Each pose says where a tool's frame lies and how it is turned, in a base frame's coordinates. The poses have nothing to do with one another.
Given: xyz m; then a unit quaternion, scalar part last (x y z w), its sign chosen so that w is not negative.
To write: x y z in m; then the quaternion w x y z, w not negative. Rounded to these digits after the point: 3 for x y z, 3 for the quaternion.
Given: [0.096 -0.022 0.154 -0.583 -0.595 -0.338 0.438]
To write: [0.096 -0.022 0.154 0.438 -0.583 -0.595 -0.338]
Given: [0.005 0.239 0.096 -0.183 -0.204 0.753 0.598]
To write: [0.005 0.239 0.096 0.598 -0.183 -0.204 0.753]
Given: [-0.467 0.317 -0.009 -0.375 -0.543 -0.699 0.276]
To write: [-0.467 0.317 -0.009 0.276 -0.375 -0.543 -0.699]
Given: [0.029 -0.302 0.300 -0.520 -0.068 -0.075 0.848]
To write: [0.029 -0.302 0.300 0.848 -0.520 -0.068 -0.075]
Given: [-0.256 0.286 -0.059 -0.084 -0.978 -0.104 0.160]
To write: [-0.256 0.286 -0.059 0.160 -0.084 -0.978 -0.104]
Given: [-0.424 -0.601 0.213 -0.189 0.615 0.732 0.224]
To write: [-0.424 -0.601 0.213 0.224 -0.189 0.615 0.732]
